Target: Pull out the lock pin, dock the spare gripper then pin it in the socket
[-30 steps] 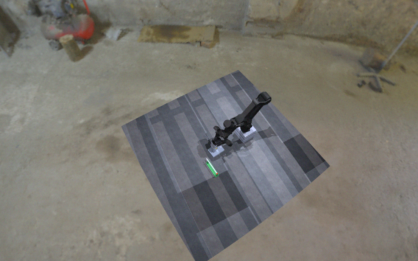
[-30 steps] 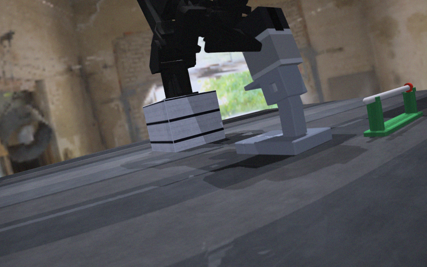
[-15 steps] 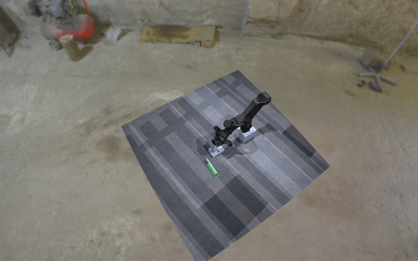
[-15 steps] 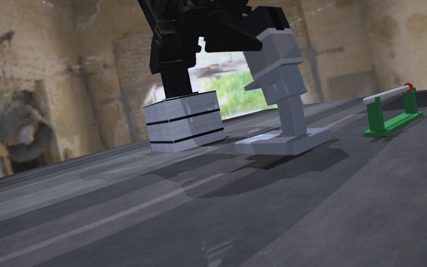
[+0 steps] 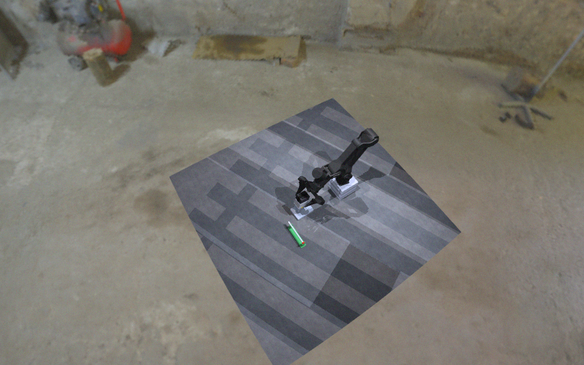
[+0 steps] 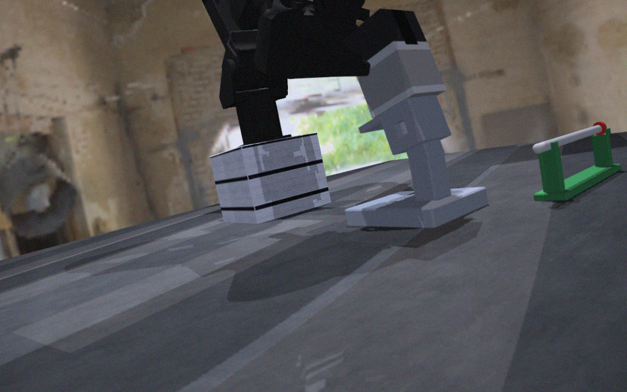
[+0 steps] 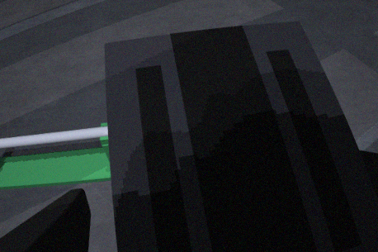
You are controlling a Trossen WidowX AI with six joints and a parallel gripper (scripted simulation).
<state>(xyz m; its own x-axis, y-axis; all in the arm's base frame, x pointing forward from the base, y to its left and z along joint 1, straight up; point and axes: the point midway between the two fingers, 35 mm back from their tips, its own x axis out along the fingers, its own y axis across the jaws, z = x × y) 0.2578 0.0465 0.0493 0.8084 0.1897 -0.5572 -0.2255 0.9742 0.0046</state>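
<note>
The spare gripper lies 10 mm behind my gripper tip and 10 mm below it. Also, from my gripper tip: grey mount 10 mm behind, 80 mm below; cradle 70 mm ahead, 140 mm to the left, 110 mm below.
</note>
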